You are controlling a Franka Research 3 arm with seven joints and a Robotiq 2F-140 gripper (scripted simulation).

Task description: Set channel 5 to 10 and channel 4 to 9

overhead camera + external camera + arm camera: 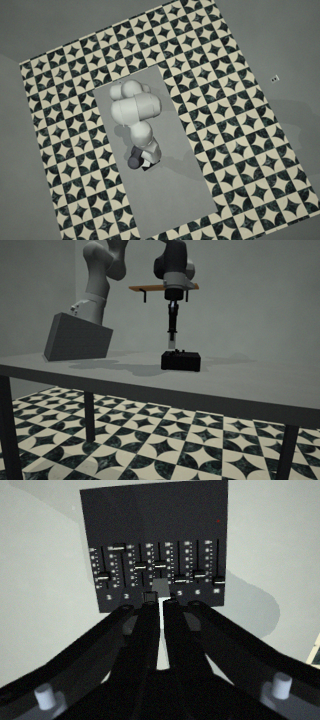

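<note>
Right now the channel 4 fader cap is 4 cm below my hand, 2 cm ahead of it and 1 cm to the left of it. Round my hand: channel 5 fader cap (4 cm below, 2 cm to the right, 2 cm ahead); channel 6 fader cap (4 cm to the right, 4 cm below, 3 cm ahead); channel 2 fader cap (6 cm to the left, 4 cm below, 3 cm ahead).
</note>
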